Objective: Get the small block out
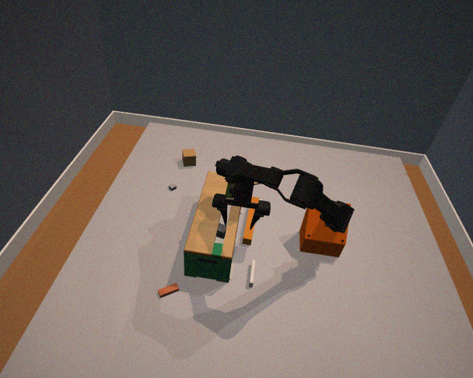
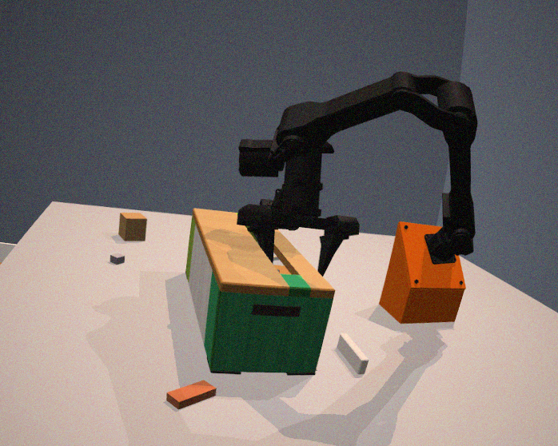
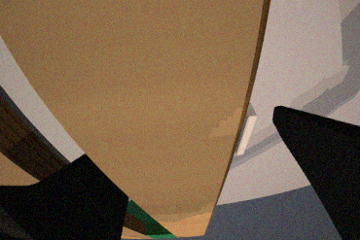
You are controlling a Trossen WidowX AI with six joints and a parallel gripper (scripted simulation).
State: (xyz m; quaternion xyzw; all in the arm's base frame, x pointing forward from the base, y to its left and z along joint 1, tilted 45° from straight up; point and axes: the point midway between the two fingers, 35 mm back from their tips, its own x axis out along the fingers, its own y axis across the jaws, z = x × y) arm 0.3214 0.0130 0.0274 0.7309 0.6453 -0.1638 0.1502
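Now: the grey block 5 cm ahead of my gripper tip and 2 cm to the left of it. From my gripper tip the other things lie so: orange-red brick (20 cm ahead, 21 cm to the left, 8 cm below); long orange bar (5 cm behind, 11 cm to the right, 7 cm below); box (3 cm ahead, 3 cm to the right, 2 cm below).
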